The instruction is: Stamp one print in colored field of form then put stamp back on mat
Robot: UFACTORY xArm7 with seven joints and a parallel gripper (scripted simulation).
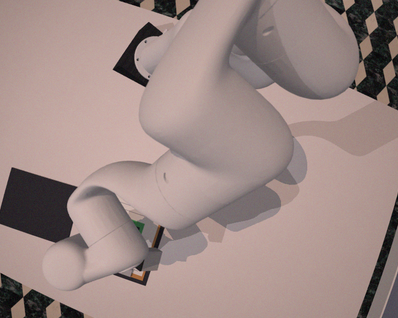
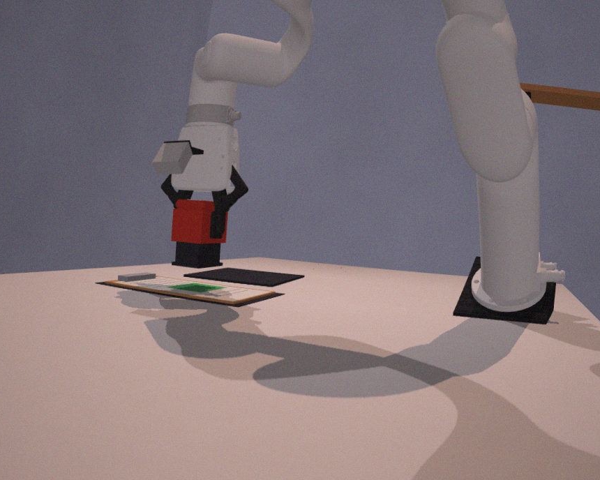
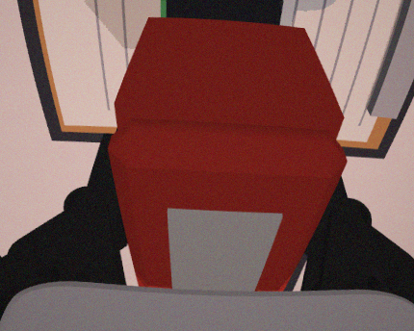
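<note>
Now: the black stamp foot 5 cm below my hand. Round my hand: dark mat (4 cm ahead, 27 cm to the right, 10 cm below); clipboard (2 cm ahead, 1 cm to the left, 10 cm below); red stamp (1 cm below).
</note>
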